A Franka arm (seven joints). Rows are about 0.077 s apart.
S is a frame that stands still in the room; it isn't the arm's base.
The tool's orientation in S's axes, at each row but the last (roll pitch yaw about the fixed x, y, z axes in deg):
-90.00, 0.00, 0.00
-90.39, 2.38, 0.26
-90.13, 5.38, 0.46
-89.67, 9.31, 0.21
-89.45, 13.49, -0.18
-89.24, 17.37, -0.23
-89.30, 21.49, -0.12
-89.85, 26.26, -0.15
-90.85, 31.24, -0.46
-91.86, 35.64, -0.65
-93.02, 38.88, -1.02
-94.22, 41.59, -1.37
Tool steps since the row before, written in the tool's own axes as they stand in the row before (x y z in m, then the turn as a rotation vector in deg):
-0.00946, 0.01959, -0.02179, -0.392, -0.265, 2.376
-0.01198, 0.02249, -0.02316, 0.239, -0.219, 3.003
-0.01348, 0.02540, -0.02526, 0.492, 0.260, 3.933
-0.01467, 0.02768, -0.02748, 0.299, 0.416, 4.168
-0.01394, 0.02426, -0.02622, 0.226, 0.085, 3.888
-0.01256, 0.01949, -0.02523, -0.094, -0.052, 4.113
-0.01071, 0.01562, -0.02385, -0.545, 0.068, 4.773
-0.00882, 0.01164, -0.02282, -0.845, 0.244, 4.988
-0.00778, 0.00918, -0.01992, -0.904, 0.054, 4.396
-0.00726, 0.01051, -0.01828, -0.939, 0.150, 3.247
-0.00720, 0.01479, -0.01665, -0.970, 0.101, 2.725
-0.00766, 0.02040, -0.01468, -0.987, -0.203, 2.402
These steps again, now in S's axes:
-0.00946, -0.02179, -0.01959, -0.392, 2.376, 0.265
-0.01279, -0.02337, -0.02182, 0.233, 3.006, 0.188
-0.01559, -0.02544, -0.02397, 0.433, 3.936, -0.314
-0.01888, -0.02739, -0.02510, 0.216, 4.171, -0.435
-0.01935, -0.02593, -0.02058, 0.221, 3.888, -0.099
-0.01801, -0.02490, -0.01517, -0.041, 4.112, 0.130
-0.01584, -0.02362, -0.01088, -0.501, 4.775, 0.191
-0.01315, -0.02276, -0.00659, -0.847, 4.991, 0.167
-0.01142, -0.01996, -0.00356, -0.799, 4.401, 0.367
-0.01189, -0.01848, -0.00382, -0.875, 3.251, 0.340
-0.01463, -0.01715, -0.00630, -0.860, 2.732, 0.419
-0.01890, -0.01569, -0.00932, -0.663, 2.427, 0.674

